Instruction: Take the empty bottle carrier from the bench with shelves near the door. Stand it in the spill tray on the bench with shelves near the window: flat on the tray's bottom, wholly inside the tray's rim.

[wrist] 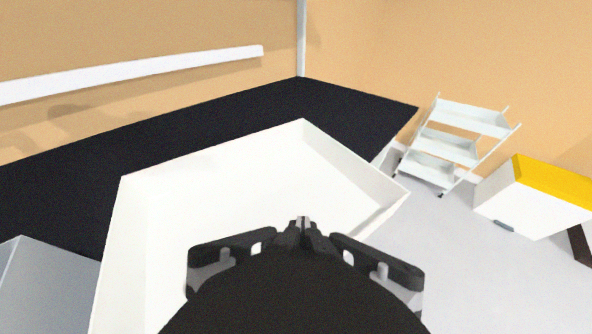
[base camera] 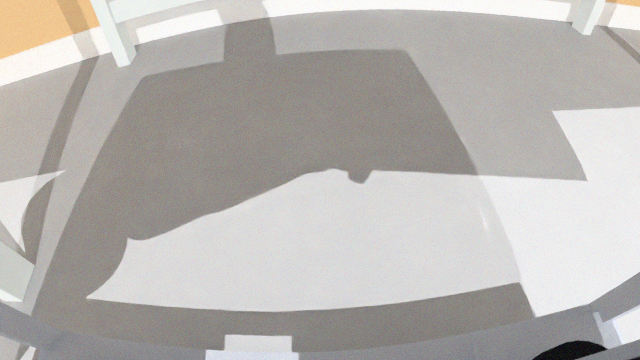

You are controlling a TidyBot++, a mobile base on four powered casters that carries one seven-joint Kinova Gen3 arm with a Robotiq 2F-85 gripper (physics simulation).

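Frame: origin at the arm's base, x ahead, y left, z up, level; centimetres.
Seen in the pictures: gripper, fingertip midpoint: (wrist: pixel 302 224).
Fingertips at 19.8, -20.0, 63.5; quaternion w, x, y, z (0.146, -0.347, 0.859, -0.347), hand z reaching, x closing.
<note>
Pixels of each thing's top centre, then the offset from my fingertips to it, as dx, dy, dz. "spot": a spot on its surface instead. Level surfaces: height alone.
- white spill tray, middle of its top: (wrist: pixel 256 184) +11.7, -0.2, -4.1
- black bench top, its level: dz -11.7
- grey box, surface spot: (wrist: pixel 50 285) spot: +14.9, +25.9, -4.9
The white spill tray (wrist: pixel 225 185) lies on the black bench top (wrist: pixel 200 120) in the wrist view, with raised walls on its sides. The visible part of its bottom is bare; its near part is hidden behind my gripper. My gripper (wrist: pixel 302 224) is shut with its fingertips together and nothing between them. In the wrist view it appears in front of the tray's near right part; its height above the tray is hard to tell. The bottle carrier does not show in either view.
A grey box (wrist: pixel 50 285) stands left of the tray. A white rail (wrist: pixel 150 67) runs along the wall. Beyond the bench's right edge stand a pale three-tier cart (wrist: pixel 465 117) and a white cabinet (wrist: pixel 530 205) with a yellow top. Pale legs (base camera: pixel 117 40) stand by the wall.
</note>
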